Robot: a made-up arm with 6 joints.
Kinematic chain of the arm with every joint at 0, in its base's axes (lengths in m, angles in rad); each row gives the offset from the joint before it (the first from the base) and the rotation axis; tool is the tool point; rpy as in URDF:
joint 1: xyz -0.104 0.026 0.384 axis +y
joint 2: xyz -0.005 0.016 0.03 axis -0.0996 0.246 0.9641
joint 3: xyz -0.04 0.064 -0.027 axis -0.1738 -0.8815 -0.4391
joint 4: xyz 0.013 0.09 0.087 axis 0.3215 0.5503 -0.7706
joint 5: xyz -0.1 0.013 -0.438 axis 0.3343 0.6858 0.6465
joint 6: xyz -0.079 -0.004 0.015 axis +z
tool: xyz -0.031 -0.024 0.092 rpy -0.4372 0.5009 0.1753
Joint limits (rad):
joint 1: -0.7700..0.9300
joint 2: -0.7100..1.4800
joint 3: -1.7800..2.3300
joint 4: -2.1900..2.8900
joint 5: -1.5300..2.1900
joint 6: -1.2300..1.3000
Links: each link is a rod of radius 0.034 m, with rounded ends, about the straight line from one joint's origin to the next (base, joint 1, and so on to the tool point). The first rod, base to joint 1, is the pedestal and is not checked.
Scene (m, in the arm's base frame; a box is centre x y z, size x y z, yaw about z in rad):
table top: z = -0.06
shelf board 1: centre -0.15 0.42 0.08 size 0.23 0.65 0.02 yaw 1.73
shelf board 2: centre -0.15 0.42 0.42 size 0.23 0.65 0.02 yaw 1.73
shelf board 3: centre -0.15 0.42 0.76 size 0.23 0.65 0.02 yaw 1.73
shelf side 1: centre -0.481 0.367 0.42 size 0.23 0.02 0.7 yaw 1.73
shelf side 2: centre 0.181 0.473 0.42 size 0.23 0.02 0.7 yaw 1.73
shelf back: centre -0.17 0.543 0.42 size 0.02 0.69 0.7 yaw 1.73
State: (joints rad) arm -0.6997 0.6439 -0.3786 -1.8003 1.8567 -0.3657
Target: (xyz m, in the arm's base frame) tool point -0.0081 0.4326 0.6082
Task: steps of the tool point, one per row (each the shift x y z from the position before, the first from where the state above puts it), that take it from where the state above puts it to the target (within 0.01 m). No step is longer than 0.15 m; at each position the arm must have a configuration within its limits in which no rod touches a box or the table.
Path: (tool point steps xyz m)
1: 0.0269 -0.0929 0.0082
2: 0.0048 -0.1049 -0.0083
3: 0.0372 0.0189 0.1203
4: -0.0056 -0.0124 0.1270
5: -0.0511 -0.0336 0.1108
6: -0.0130 0.0790 0.0203
7: -0.0129 0.0799 -0.0008
8: -0.0117 0.0753 -0.0195

